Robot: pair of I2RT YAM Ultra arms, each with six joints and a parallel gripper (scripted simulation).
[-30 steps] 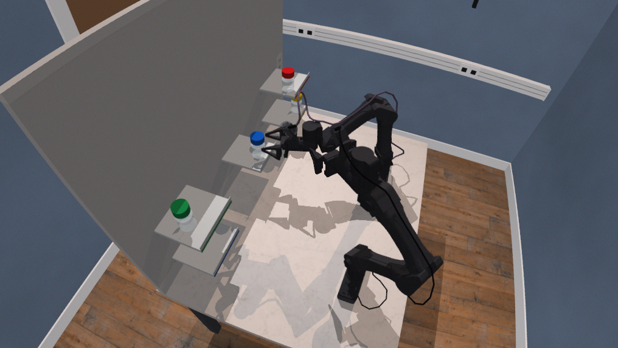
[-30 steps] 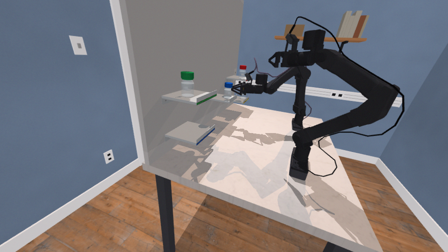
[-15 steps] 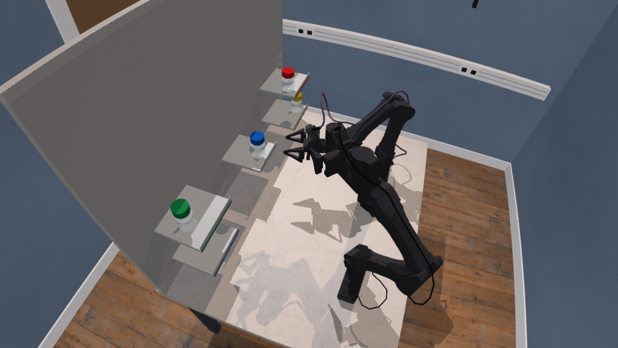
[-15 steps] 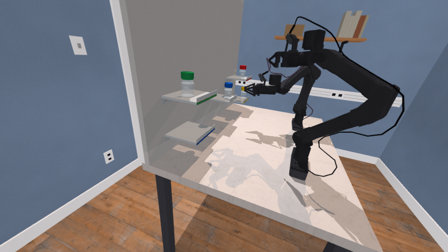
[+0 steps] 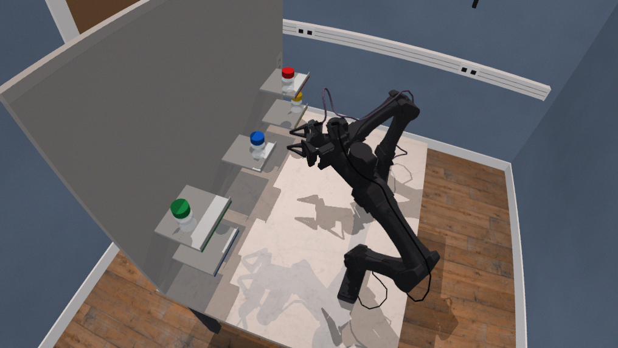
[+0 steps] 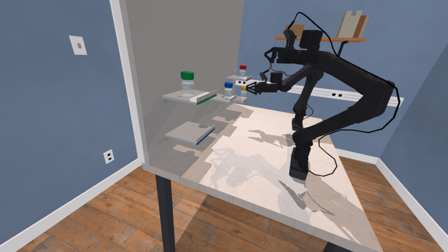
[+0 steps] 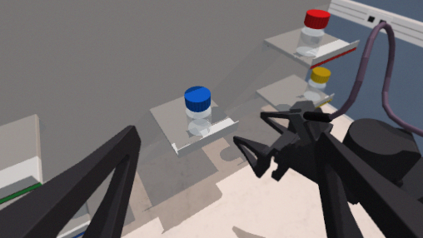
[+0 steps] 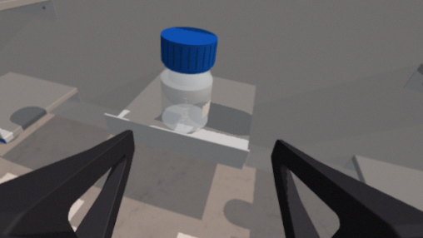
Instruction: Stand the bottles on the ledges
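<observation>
Now: the blue-capped bottle 260 mm ahead of my left hand, 250 mm below it and 120 mm to the right of it. Also, from my left hand: green-capped bottle: 320 mm to the left, 300 mm ahead, 150 mm below; grey wall panel: 410 mm ahead, 110 mm to the right, 50 mm below; red-capped bottle: 460 mm to the right, 270 mm ahead, 150 mm below.
</observation>
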